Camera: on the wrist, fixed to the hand. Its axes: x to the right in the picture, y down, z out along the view.
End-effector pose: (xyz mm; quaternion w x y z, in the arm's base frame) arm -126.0 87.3 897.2 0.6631 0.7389 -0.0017 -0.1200
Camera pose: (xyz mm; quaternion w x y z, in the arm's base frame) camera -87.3 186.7 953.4 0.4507 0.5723 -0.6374 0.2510
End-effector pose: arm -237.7 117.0 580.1 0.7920 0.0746 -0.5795 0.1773
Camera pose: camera -155.1 200.3 552.1 0.3198 -0.2210 -0.5639 0.7287
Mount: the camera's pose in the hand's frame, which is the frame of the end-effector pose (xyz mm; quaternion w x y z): 11.7 49.2 -109.5 0.6927 0.1234 -0.1677 0.6905
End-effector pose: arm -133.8 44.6 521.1 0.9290 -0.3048 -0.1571 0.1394
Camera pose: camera -89.9 29.7 409.8 0.5585 -0.1816 -0.0369 0.8085
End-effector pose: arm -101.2 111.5 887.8 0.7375 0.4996 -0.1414 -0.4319
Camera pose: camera 0.1 176.0 877.0 0.7237 0.2670 -0.6199 0.1437
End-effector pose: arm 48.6 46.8 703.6 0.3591 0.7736 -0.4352 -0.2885
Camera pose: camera 114.1 52.0 804.8 0.2795 0.2313 -0.9314 -0.0279
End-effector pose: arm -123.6 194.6 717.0 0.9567 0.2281 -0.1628 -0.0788
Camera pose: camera -70.9 280.4 650.7 0.6617 0.1504 -0.4404 0.5879
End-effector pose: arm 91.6 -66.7 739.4 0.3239 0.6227 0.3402 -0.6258
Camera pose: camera 193.4 -3.2 727.4 0.6367 0.6013 -0.3259 -0.3562
